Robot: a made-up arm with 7 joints.
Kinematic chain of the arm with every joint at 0, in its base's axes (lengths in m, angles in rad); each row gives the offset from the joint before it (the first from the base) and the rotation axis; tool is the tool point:
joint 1: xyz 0 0 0.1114 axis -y
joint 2: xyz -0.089 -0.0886 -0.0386 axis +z
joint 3: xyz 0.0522 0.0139 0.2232 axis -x
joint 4: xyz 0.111 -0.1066 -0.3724 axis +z
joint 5: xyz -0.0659 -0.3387 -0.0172 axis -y
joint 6: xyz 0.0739 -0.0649 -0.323 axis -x
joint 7: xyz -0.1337 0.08 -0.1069 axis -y
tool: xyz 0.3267 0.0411 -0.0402
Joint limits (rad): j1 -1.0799..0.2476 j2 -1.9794..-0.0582 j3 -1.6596..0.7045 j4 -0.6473..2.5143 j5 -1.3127..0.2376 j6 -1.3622..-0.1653 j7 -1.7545..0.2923
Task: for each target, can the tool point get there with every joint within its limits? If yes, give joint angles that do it. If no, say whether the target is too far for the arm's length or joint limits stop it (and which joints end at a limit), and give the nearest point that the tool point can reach.
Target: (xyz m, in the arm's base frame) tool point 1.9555 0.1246 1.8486
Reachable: no: too far | nearest point 0.9452 0.0135 0.7196 | short by 1.519 m
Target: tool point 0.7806 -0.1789 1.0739
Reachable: no: joint limits stop it (at a limit: joint 1, joint 3, joint 5, joint 6) | nearest point 0.7350 -0.1699 0.8152 | short by 0.263 m
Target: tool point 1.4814 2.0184 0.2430
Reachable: no: too far | nearest point 0.6517 0.9073 0.1693 | short by 1.389 m
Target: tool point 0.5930 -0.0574 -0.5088
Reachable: yes | joints 0.0827 -1.3112 -1.4646 1.3322 -1.1456 -0.3935 -1.1868
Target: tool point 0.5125 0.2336 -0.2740
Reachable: yes | joints -0.3169 -1.0958 -1.4697 0.2817 -0.9419 -1.0188 -0.1940
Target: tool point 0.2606 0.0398 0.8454
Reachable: no: joint limits stop it (at a limit: joint 1, joint 3, joint 4, joint 5, joint 6, joint 7) | nearest point 0.2968 0.0418 0.7354 | short by 0.116 m
